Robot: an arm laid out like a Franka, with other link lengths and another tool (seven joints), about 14 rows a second.
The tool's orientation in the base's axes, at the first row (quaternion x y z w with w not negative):
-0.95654, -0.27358, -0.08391, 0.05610
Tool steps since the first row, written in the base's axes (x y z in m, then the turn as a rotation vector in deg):
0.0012, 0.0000, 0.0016, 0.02, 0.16, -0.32
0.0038, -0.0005, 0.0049, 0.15, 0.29, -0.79
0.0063, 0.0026, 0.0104, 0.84, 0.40, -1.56
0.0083, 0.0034, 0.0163, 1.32, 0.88, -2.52
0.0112, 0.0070, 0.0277, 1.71, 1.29, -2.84
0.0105, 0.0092, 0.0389, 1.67, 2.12, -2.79
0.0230, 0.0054, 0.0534, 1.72, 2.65, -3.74
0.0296, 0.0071, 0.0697, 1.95, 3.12, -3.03
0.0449, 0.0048, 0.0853, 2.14, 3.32, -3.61
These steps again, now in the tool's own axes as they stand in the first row. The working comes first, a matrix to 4 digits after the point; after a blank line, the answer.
The tool's axes in the first row as the columns of a matrix, in the base's axes (used below as rounded here):
0.8362, 0.5328, 0.1298
0.5140, -0.8440, 0.1532
0.1912, -0.0614, -0.9796

0.0013, 0.0005, -0.0014, 0.04, -0.10, 0.34
0.0039, 0.0021, -0.0044, 0.12, -0.12, 0.84
0.0086, 0.0005, -0.0090, 0.61, 0.21, 1.70
0.0118, 0.0006, -0.0144, 1.07, 0.12, 2.77
0.0183, -0.0016, -0.0246, 1.55, 0.00, 3.20
0.0209, -0.0046, -0.0353, 1.95, -0.73, 3.27
0.0322, 0.0044, -0.0485, 2.09, -1.09, 4.29
0.0417, 0.0055, -0.0633, 2.65, -1.41, 3.70
0.0563, 0.0146, -0.0770, 2.81, -1.44, 4.32

